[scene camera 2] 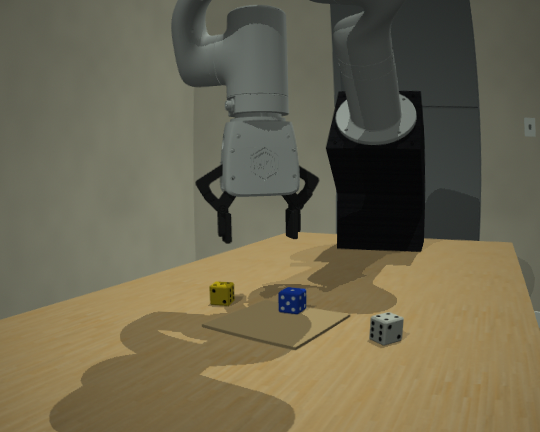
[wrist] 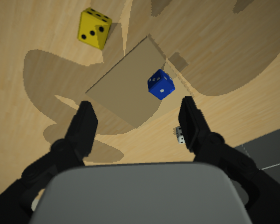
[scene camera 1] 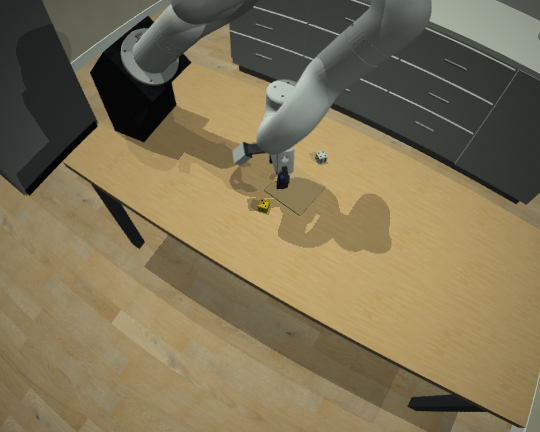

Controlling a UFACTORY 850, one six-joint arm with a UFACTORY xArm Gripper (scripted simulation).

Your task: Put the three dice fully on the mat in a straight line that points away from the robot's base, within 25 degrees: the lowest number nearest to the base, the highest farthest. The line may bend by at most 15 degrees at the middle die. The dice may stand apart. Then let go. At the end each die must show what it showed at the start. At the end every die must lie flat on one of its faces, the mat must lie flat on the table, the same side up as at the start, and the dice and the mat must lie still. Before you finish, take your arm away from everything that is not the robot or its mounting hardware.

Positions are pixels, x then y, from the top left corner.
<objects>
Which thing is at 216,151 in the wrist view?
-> The gripper.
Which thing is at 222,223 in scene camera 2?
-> The gripper.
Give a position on a tan mat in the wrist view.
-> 123,90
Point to a yellow die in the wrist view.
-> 93,30
</objects>
